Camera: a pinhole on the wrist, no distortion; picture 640 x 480 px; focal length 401.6 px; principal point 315.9 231.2 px. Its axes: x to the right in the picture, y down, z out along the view. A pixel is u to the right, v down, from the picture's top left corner.
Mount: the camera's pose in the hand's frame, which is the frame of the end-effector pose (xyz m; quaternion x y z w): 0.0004 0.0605 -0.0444 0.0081 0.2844 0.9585 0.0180
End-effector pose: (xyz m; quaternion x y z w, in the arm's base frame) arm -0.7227 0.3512 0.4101 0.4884 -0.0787 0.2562 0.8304
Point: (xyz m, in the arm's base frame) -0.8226 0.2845 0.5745
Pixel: 421.9 273.3
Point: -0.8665 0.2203 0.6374
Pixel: 441.4 270.3
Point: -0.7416 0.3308 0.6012
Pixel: 216.5 253.9
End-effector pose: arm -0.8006 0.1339 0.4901 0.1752 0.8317 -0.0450 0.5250
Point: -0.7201 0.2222 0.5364
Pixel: 563.7 204.4
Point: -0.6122 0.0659 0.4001
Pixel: outside the picture
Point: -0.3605 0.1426 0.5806
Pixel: 593.3 367.2
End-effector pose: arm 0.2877 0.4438 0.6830 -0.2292 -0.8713 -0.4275 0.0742
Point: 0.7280 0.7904 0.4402
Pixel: 611.4 355.4
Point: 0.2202 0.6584 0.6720
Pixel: 49.9 444.6
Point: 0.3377 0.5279 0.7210
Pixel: 340.7 318.5
